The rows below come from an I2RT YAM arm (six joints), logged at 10 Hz.
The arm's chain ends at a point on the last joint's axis. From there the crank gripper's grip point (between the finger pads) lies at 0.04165 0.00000 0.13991 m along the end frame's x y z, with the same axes.
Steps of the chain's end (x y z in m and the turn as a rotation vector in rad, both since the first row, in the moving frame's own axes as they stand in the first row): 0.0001 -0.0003 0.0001 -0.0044 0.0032 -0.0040; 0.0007 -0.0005 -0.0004 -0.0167 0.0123 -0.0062; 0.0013 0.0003 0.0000 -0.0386 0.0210 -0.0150; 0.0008 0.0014 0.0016 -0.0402 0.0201 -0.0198; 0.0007 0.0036 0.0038 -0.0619 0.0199 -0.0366; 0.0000 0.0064 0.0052 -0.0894 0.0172 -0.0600; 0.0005 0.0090 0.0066 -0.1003 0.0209 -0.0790; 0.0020 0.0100 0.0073 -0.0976 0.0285 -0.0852; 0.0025 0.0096 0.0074 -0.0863 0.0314 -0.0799; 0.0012 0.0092 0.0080 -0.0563 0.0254 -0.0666; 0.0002 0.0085 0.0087 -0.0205 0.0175 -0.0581; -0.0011 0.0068 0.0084 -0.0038 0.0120 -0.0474
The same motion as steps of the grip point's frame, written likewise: 0.0005 0.0001 0.0000 -0.0044 0.0032 -0.0040; 0.0024 0.0016 -0.0009 -0.0167 0.0123 -0.0062; 0.0043 0.0050 -0.0010 -0.0386 0.0210 -0.0150; 0.0037 0.0062 0.0006 -0.0402 0.0201 -0.0198; 0.0036 0.0107 0.0027 -0.0619 0.0199 -0.0366; 0.0027 0.0163 0.0040 -0.0894 0.0172 -0.0600; 0.0038 0.0196 0.0052 -0.1003 0.0209 -0.0790; 0.0064 0.0198 0.0056 -0.0976 0.0285 -0.0852; 0.0072 0.0181 0.0056 -0.0863 0.0314 -0.0799; 0.0049 0.0141 0.0068 -0.0563 0.0254 -0.0666; 0.0027 0.0089 0.0079 -0.0205 0.0175 -0.0581; 0.0005 0.0053 0.0079 -0.0038 0.0120 -0.0474
